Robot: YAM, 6 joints.
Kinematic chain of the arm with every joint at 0, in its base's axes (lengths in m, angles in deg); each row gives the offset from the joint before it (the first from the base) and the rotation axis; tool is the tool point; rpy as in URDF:
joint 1: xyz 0 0 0.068 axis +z
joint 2: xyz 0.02 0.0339 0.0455 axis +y
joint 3: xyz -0.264 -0.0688 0 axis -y
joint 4: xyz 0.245 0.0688 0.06 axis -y
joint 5: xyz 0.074 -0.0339 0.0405 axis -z
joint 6: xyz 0.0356 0 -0.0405 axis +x
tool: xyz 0 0 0 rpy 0 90 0
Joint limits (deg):
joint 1: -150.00..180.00
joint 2: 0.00..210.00
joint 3: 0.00..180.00
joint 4: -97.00..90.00
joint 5: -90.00..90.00
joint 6: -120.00..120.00
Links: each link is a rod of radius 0.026 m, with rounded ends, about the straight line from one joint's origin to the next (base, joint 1, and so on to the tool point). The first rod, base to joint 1, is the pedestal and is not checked.
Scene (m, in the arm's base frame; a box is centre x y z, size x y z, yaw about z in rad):
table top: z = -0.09
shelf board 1: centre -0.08 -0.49 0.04 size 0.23 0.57 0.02 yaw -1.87
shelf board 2: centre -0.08 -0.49 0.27 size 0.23 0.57 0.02 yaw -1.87
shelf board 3: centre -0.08 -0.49 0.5 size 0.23 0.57 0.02 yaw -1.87
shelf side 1: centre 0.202 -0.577 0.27 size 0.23 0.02 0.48 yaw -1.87
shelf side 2: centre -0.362 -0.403 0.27 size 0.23 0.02 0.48 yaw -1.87
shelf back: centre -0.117 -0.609 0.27 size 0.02 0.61 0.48 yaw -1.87
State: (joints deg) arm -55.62 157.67 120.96 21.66 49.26 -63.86
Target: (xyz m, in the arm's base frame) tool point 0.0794 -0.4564 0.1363
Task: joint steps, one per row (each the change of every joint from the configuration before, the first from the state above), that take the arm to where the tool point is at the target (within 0.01 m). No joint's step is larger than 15 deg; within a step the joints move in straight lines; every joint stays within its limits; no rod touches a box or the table.
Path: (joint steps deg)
1: 3.82 -11.59 -14.27 10.16 -1.11 1.53
2: 3.81 -11.58 -14.27 10.17 -1.11 1.54
3: 3.82 -11.59 -14.27 10.16 -1.11 1.53
4: 3.81 -11.58 -14.27 10.16 -1.12 1.53
5: -9.01 3.66 4.00 -13.32 3.30 -1.53
6: -9.01 3.65 3.99 -13.31 3.29 -1.53
7: -9.01 3.66 4.00 -13.32 3.29 -1.54
8: -9.00 3.66 3.99 -13.32 3.30 -1.53

